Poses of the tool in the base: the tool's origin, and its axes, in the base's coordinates. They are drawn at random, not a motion.
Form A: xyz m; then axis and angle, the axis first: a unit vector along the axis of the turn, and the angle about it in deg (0 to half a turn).
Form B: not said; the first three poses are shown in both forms.
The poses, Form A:
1: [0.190 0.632 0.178 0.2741 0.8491 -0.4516 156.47]
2: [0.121 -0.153 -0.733 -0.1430 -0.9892 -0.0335 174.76]
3: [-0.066 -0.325 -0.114 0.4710 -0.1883 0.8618 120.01]
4: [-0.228 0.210 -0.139 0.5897 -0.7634 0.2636 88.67]
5: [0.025 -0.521 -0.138 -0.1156 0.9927 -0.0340 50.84]
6: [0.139 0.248 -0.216 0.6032 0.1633 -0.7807 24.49]
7: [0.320 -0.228 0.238 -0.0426 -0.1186 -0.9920 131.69]
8: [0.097 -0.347 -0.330 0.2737 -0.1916 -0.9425 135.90]
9: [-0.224 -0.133 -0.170 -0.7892 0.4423 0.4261 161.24]
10: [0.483 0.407 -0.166 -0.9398 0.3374 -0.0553 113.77]
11: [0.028 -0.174 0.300 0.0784 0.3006 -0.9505 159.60]
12: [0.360 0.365 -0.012 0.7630 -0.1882 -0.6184 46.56]
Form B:
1: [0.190 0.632 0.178 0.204 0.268 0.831 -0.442]
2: [0.121 -0.153 -0.733 0.046 -0.143 -0.988 -0.033]
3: [-0.066 -0.325 -0.114 0.500 0.408 -0.163 0.746]
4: [-0.228 0.210 -0.139 0.715 0.412 -0.534 0.184]
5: [0.025 -0.521 -0.138 0.903 -0.050 0.426 -0.015]
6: [0.139 0.248 -0.216 0.977 0.128 0.035 -0.166]
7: [0.320 -0.228 0.238 0.409 -0.039 -0.108 -0.905]
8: [0.097 -0.347 -0.330 0.375 0.254 -0.178 -0.874]
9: [-0.224 -0.133 -0.170 0.163 -0.779 0.436 0.420]
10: [0.483 0.407 -0.166 0.546 -0.787 0.283 -0.046]
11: [0.028 -0.174 0.300 0.177 0.077 0.296 -0.935]
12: [0.360 0.365 -0.012 0.919 0.302 -0.074 -0.244]
